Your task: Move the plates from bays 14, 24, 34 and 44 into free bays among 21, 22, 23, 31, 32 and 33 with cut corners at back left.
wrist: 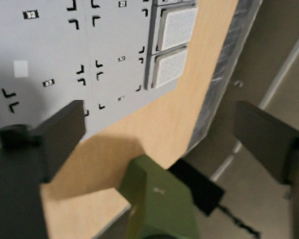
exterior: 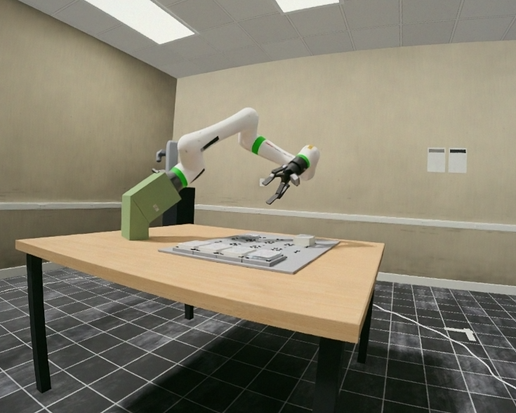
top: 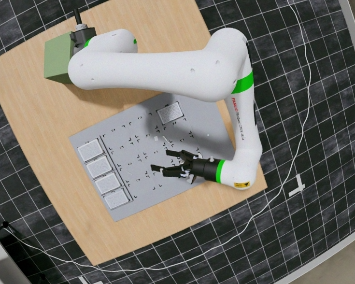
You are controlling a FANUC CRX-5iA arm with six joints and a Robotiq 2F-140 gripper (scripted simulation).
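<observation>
My hand is 19 cm past the sealed plate, 11 cm to the right of it and 25 cm above it. Round my hand: white block: 13 cm ahead, 16 cm to the left, 24 cm below.
</observation>
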